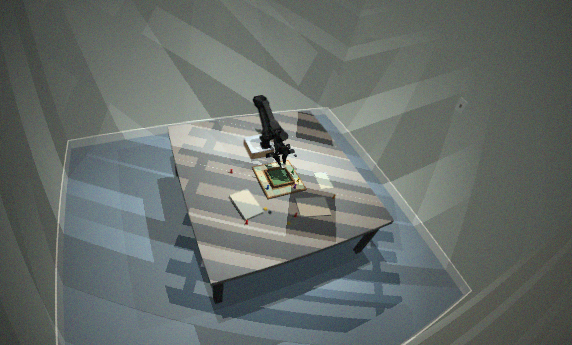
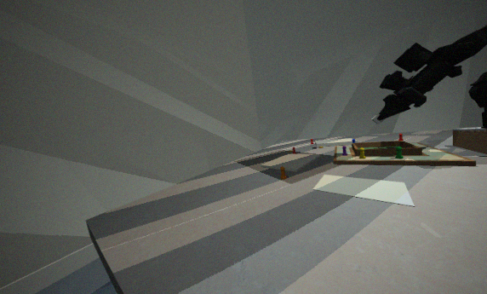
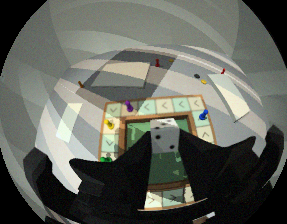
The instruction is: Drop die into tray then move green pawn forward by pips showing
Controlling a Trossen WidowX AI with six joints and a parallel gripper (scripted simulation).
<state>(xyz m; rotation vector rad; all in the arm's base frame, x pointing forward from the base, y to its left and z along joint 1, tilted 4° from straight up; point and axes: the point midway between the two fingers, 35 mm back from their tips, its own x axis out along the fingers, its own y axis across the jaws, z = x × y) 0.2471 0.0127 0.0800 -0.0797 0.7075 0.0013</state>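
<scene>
Now: the grey die right at my gripper tip. Round my gripper tip: yellow pawn 6 cm ahead, 11 cm to the left, 10 cm below; then green pawn 3 cm behind, 11 cm to the left, 10 cm below; then purple pawn 10 cm ahead, 7 cm to the left, 10 cm below.
</scene>
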